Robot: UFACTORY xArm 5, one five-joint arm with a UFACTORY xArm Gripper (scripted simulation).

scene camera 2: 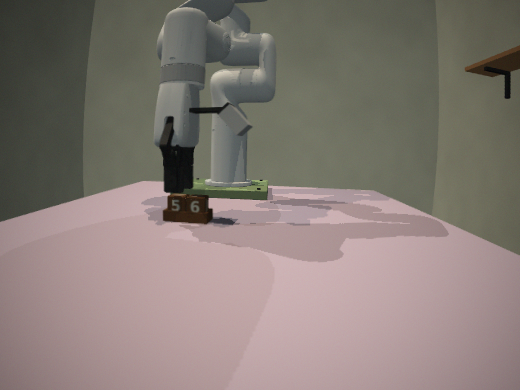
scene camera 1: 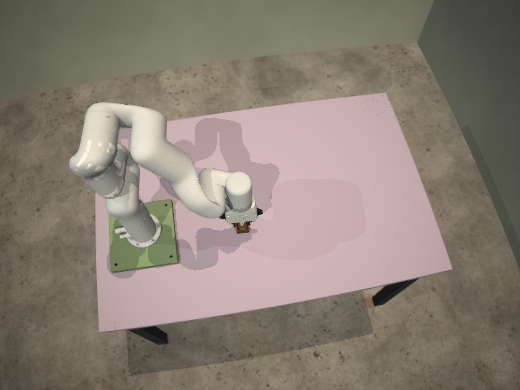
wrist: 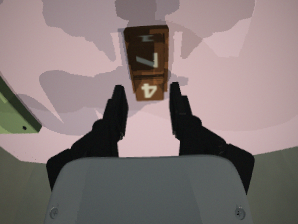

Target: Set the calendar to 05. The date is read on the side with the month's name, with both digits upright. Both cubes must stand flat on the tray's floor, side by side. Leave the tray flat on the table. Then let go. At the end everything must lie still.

Scene:
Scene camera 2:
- my gripper: 179,190
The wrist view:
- my gripper: 147,95
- brown number cube: 147,87
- brown number cube: 146,52
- brown calendar tray: 153,29

